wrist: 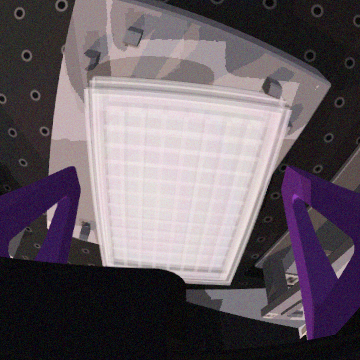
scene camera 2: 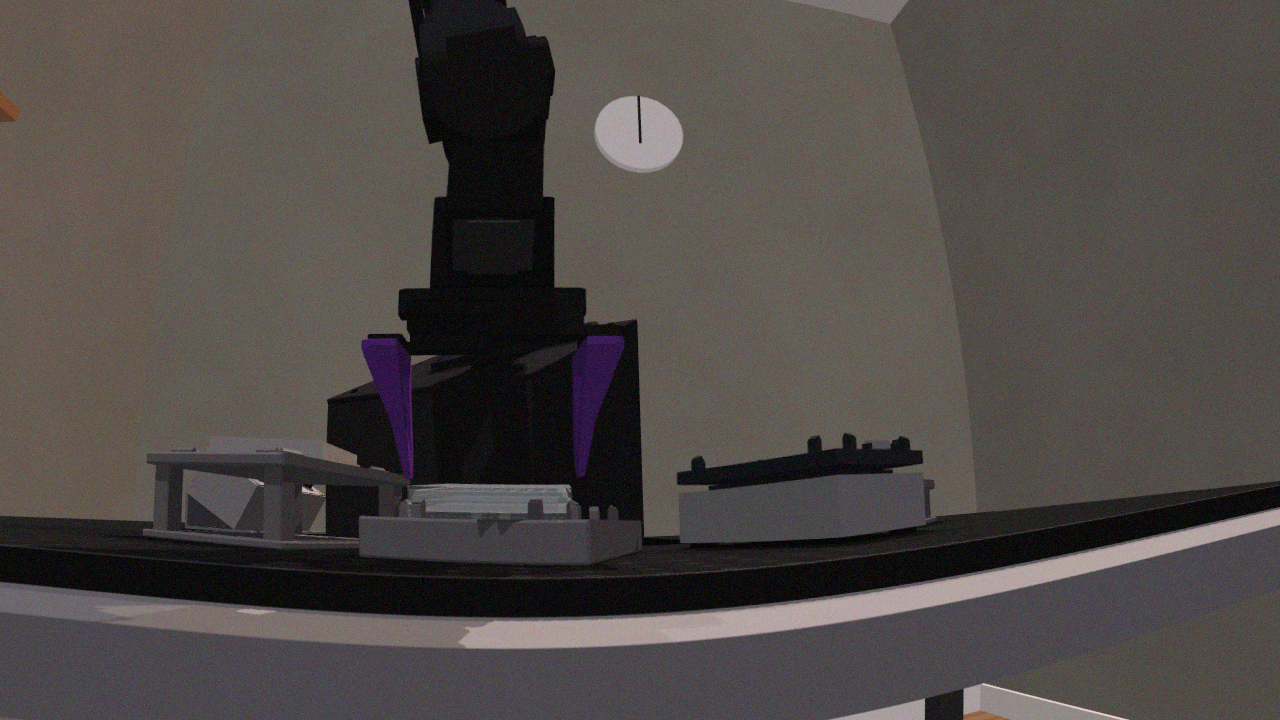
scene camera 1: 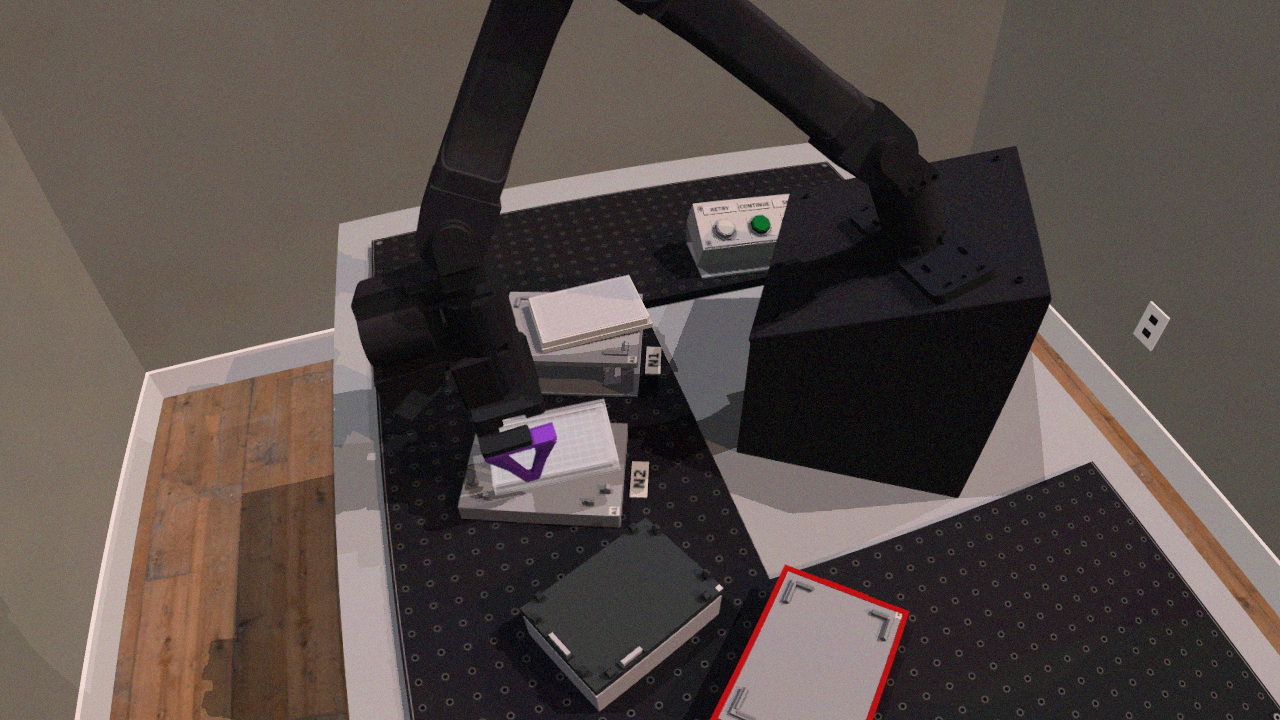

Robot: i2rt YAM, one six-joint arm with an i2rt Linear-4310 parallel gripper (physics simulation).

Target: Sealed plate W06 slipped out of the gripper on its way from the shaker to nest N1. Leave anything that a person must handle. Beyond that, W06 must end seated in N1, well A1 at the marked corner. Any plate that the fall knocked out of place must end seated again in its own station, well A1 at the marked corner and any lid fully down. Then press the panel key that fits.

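Seen in the pictures: gripper, fingertip midpoint: (wrist: 180,177) (scene camera 2: 493,478) (scene camera 1: 523,443); arm's base, origin of the base link: (scene camera 2: 516,349) (scene camera 1: 918,244).
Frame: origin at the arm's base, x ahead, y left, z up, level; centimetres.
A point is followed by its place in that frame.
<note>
A clear lidded plate (scene camera 1: 581,443) @[x 34.5, y 1.0, z -17.8 cm] (scene camera 2: 487,499) @[x 43.8, y -0.5, z -19.1 cm] (wrist: 175,185) @[x 39.4, y -0.2, z -18.2 cm] lies on nest N2 (scene camera 1: 546,508) @[x 39.2, y 6.4, z -20.1 cm] (scene camera 2: 474,541) @[x 46.5, y -1.0, z -21.2 cm] (wrist: 70,120) @[x 41.5, y 5.3, z -20.1 cm], turned and offset toward N1. Pegs on the other side stand clear of it. My gripper (scene camera 2: 495,475) @[x 40.3, y -0.4, z -17.8 cm] (wrist: 180,177) @[x 40.3, y -0.4, z -17.8 cm] is open, its purple fingertips beside the plate's long sides, slightly above its top. An opaque white plate (scene camera 1: 590,311) @[x 30.1, y -15.6, z -15.2 cm] (scene camera 2: 268,445) @[x 36.4, y -15.8, z -15.8 cm] lies on raised nest N1 (scene camera 1: 581,380) @[x 32.3, y -11.5, z -21.8 cm] (scene camera 2: 279,501) @[x 41.6, y -12.8, z -19.5 cm], skewed to its edges. No W06 label is readable. The panel (scene camera 1: 733,257) @[x 7.9, y -28.3, z -20.7 cm] has a white RETRY key (scene camera 1: 725,228) @[x 9.5, y -28.0, z -15.4 cm] and green CONTINUE key (scene camera 1: 759,223) @[x 4.7, y -28.0, z -15.4 cm]; a third is hidden.
A dark-topped station (scene camera 1: 626,595) @[x 34.2, y 19.4, z -16.8 cm] (scene camera 2: 796,510) @[x 40.4, y 17.1, z -20.1 cm] with pegs stands beyond N2. A red-bordered grey tray (scene camera 1: 823,640) @[x 19.1, y 27.5, z -18.3 cm] with corner brackets lies at the lower right in the first scene view. The black arm pedestal (scene camera 1: 877,385) @[x 7.1, y 8.4, z -9.4 cm] hides part of the panel.
</note>
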